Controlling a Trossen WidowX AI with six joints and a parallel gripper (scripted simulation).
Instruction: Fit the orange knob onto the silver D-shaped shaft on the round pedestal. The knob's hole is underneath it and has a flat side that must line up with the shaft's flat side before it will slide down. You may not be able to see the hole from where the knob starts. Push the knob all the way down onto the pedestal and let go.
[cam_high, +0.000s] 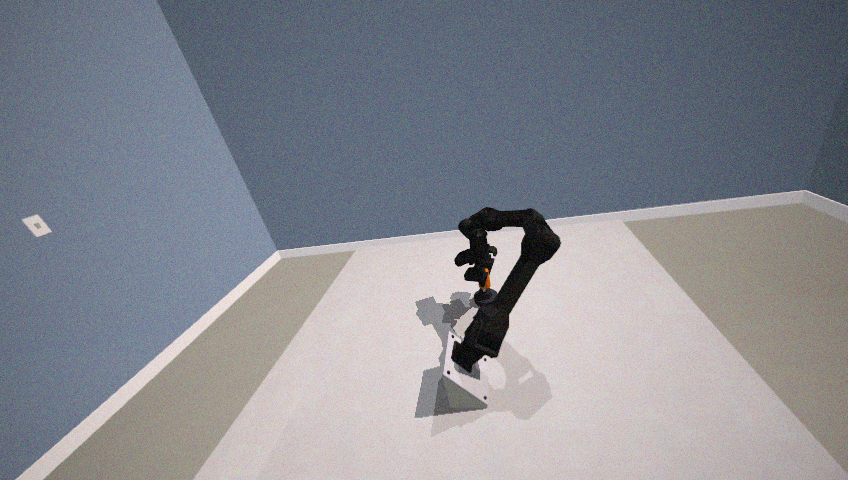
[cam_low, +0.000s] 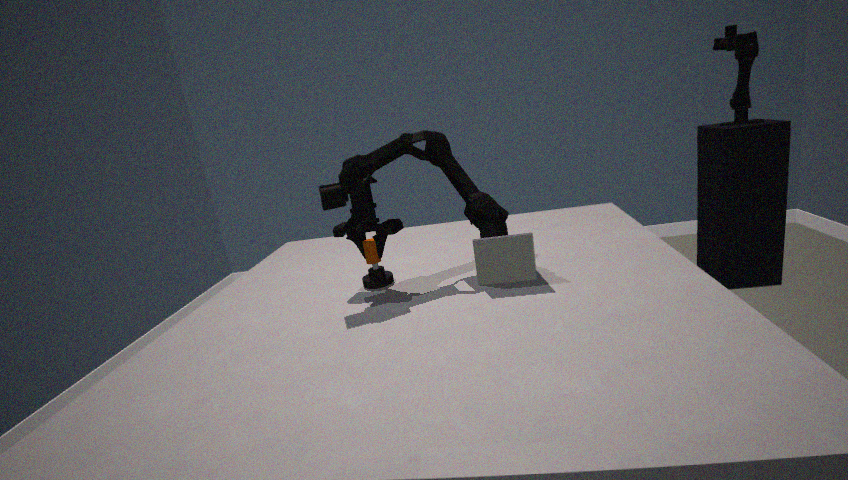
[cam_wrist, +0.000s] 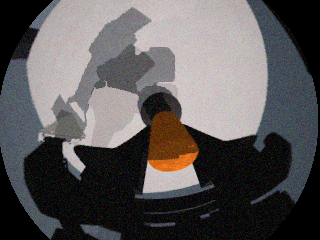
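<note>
My gripper tip is 3 cm below the orange knob. The rest, counted from my gripper tip: round pedestal: 4 cm below.
</note>
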